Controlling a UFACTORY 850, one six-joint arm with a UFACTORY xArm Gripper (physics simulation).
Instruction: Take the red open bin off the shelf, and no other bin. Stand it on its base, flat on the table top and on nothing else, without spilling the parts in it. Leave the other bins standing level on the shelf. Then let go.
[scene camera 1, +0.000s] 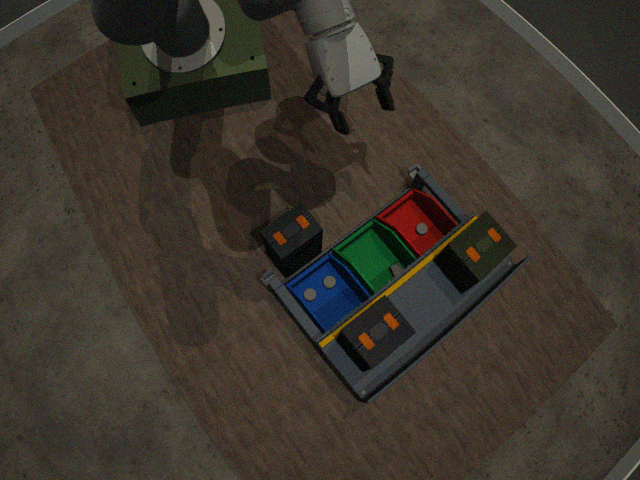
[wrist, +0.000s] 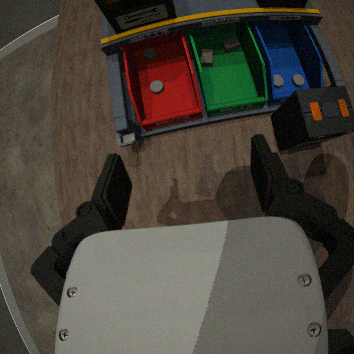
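Scene camera 1 shows the gripper (scene camera 1: 367, 121) together with a dark latched box (scene camera 1: 295, 238), a red open bin (scene camera 1: 415, 207), a green bin (scene camera 1: 368, 253) and a blue bin (scene camera 1: 331, 305). In the wrist view, the red open bin (wrist: 179, 100) appears again, as do the green bin (wrist: 236, 81) and the blue bin (wrist: 286, 46).
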